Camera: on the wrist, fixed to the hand. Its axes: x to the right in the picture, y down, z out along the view.
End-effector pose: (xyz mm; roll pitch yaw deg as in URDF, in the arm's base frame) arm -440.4 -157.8 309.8 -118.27 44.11 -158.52
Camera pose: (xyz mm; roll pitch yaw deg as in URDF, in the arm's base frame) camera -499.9 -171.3 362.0 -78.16 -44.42 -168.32
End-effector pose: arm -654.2 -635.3 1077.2 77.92 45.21 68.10
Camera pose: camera -700.7 -667.7 1020.3 -106.85 41.33 -143.50
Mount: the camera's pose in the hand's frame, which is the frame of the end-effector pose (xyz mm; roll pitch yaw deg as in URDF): 7.0 -65.6 -45.8 5.55 35.25 -88.73
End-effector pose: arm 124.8 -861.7 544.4 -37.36 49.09 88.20
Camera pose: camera 204.9 -857.1 541.3 -44.30 -0.59 0.47
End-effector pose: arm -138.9 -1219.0 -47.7 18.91 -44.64 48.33
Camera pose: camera -70.1 -1212.8 -88.7 64.52 34.34 3.19
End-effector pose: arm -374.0 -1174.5 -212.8 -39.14 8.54 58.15
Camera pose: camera -302.1 -1210.0 -208.0 -3.81 -3.69 -30.24
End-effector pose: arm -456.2 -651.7 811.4 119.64 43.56 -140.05
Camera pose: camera -395.5 -695.1 781.7 -129.02 18.65 -32.91
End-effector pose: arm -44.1 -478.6 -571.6 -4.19 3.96 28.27
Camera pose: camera -7.9 -537.2 -612.9 0.82 31.06 -62.91
